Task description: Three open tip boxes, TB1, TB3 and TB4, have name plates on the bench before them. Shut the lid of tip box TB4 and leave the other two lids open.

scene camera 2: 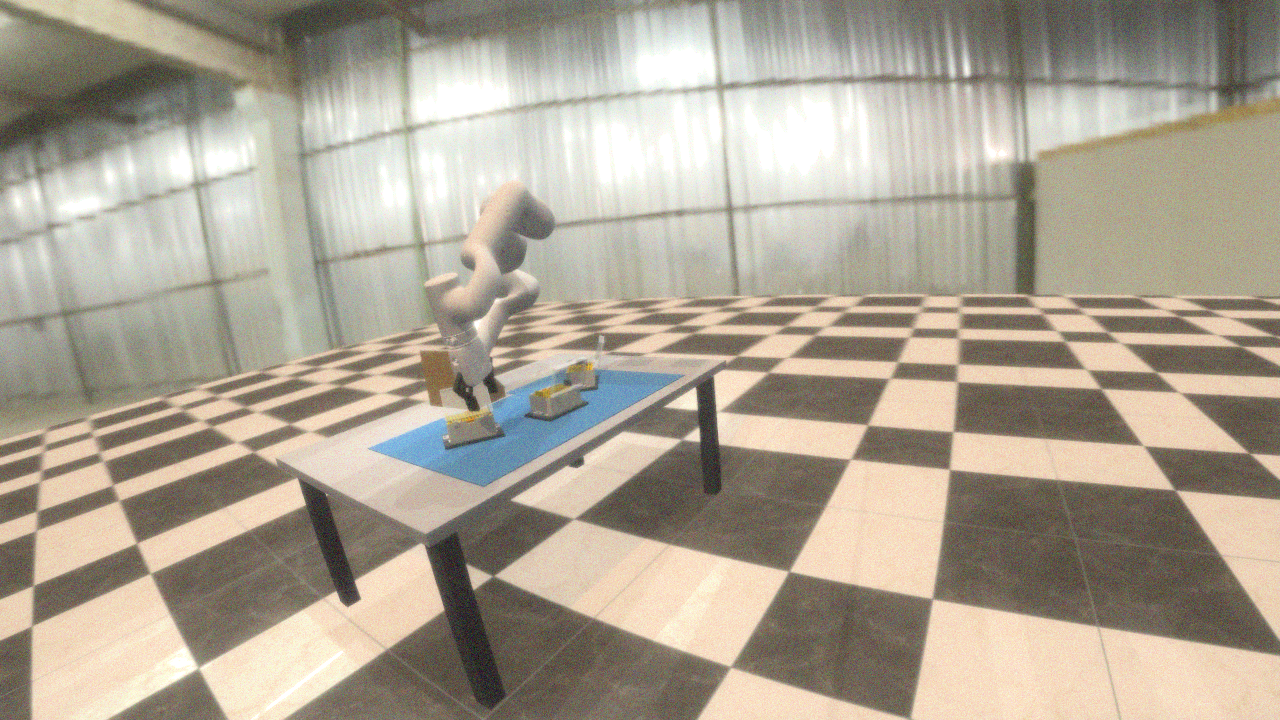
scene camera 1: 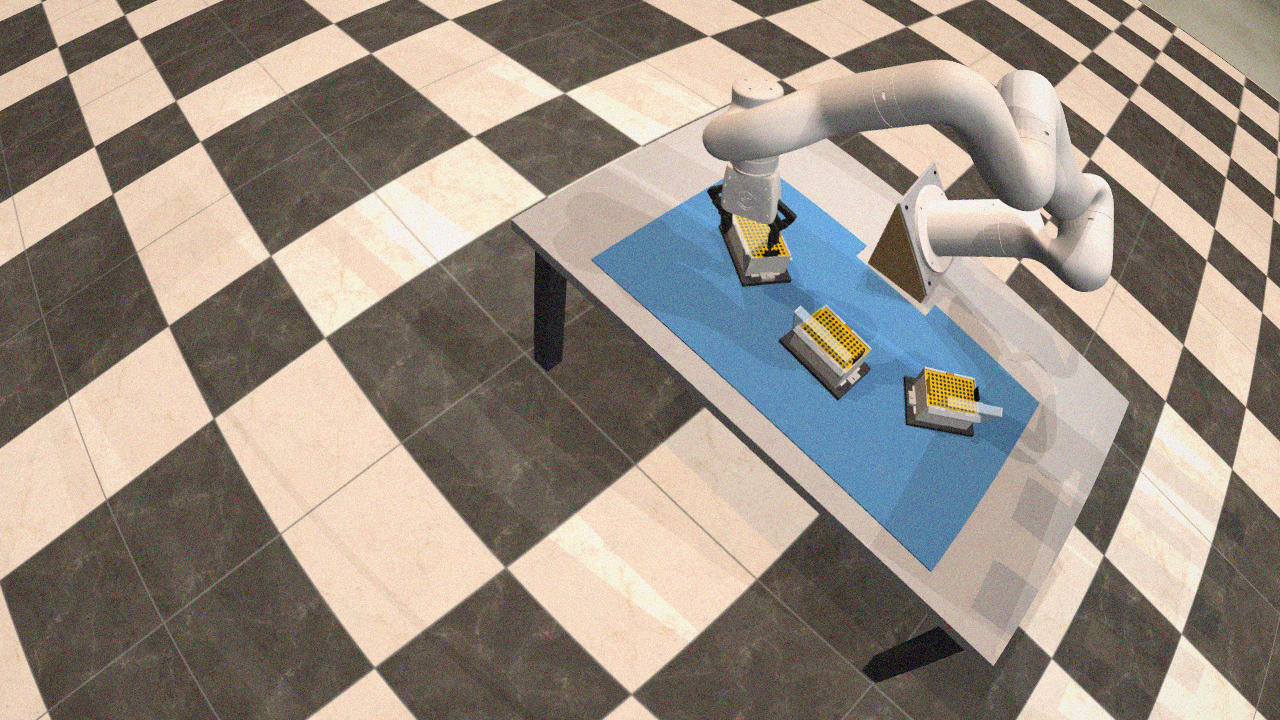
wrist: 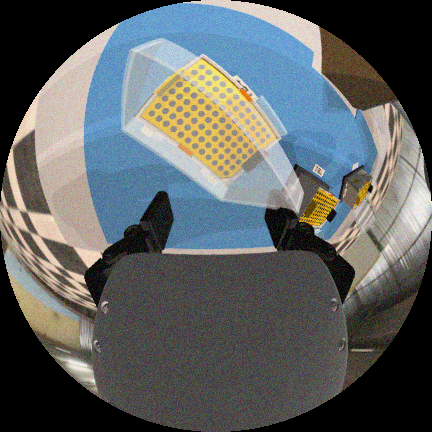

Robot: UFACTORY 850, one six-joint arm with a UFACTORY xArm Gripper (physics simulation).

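Note:
Tip box TB4 (scene camera 1: 766,266) (scene camera 2: 469,431) stands on the blue mat under my gripper (scene camera 1: 749,240) (scene camera 2: 482,399) (wrist: 220,200), which is open with nothing between its fingers. The clear lid (wrist: 140,80) of TB4 is tipped over its yellow tip rack in the wrist view; I cannot tell whether it is fully down. A lid corner overlaps the right fingertip there. The TB4 name plate is partly hidden. Tip box TB1 (scene camera 1: 832,338) (scene camera 2: 556,401) (wrist: 320,205) is in the middle, lid open. Tip box TB3 (scene camera 1: 948,394) (scene camera 2: 581,376) (wrist: 356,186) is farthest, its lid standing open.
The blue mat (scene camera 1: 662,286) (scene camera 2: 420,447) (wrist: 170,225) lies on the grey bench (scene camera 1: 608,201) (scene camera 2: 358,479). The brown wedge mount (scene camera 1: 897,255) (scene camera 2: 436,376) (wrist: 357,75) of the arm stands at the mat's rear edge. The TB1 name plate (wrist: 318,170) lies before its box.

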